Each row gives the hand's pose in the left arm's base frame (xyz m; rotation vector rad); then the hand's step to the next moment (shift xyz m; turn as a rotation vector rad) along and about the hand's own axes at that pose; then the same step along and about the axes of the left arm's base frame.
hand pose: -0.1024 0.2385 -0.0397 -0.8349 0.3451 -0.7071
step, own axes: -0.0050 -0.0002 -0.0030 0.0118 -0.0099 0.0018
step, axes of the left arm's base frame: -0.0053 0.0017 -0.0017 0.0052 -0.0118 0.0087
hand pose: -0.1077 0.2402 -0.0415 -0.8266 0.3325 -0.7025
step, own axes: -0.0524 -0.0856 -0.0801 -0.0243 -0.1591 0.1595
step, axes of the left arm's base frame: -0.1178 -0.0490 0.0142 -0.0035 0.0301 0.2246
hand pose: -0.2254 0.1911 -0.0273 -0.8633 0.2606 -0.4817
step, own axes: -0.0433 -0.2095 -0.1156 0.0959 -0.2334 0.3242
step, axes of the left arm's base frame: -0.1472 -0.1705 0.0916 0.1452 0.0376 0.3825
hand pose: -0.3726 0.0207 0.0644 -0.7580 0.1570 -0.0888
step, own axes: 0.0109 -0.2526 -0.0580 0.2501 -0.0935 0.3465
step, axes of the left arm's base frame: -0.0053 -0.2234 0.1317 0.3042 0.1328 0.2850
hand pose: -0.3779 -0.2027 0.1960 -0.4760 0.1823 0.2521
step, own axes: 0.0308 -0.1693 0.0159 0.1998 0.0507 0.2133
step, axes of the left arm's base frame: 0.0787 -0.1318 0.0793 0.2005 0.1837 0.1185
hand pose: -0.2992 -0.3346 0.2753 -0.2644 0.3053 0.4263
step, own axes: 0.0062 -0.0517 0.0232 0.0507 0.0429 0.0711
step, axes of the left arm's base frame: 0.0336 -0.0359 0.0289 0.0416 0.0783 0.0401
